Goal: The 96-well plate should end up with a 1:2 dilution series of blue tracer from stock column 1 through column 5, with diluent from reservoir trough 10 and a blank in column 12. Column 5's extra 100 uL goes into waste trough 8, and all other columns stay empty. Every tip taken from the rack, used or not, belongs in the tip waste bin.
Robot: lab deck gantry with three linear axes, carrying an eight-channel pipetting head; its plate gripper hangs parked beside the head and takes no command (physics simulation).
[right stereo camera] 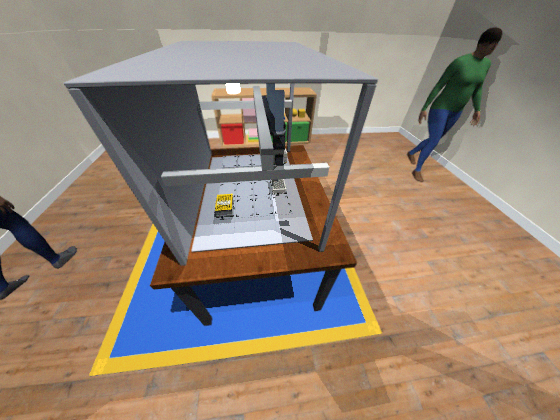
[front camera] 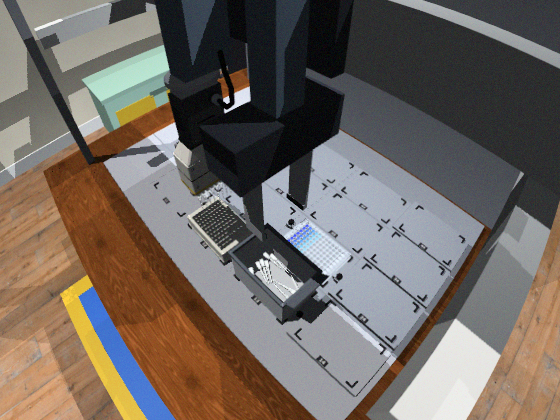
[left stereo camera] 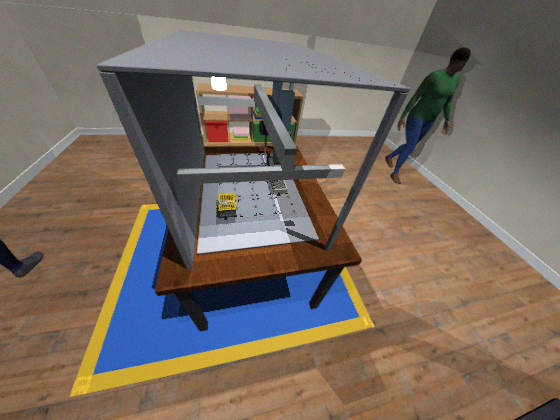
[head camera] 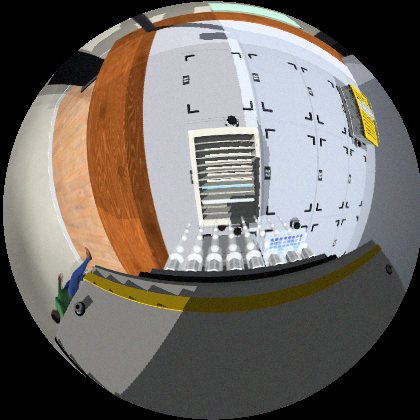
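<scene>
The pipetting head hangs at the reservoir's far end in the front view; clear tips show on its channels. The cream-framed reservoir has one pale blue strip; its trough number is unclear. The 96-well plate shows columns fading from deep blue to pale cyan, then clear wells. Used tips lie in the dark waste bin. The yellow tip rack has some empty places. The parked plate gripper is open and empty, its paddles wide apart.
Black corner marks and numbered labels cover the deck. Dark clamp knobs stand near the plate and reservoir. Enclosure posts rise from the wooden table. A person in green is beyond the table.
</scene>
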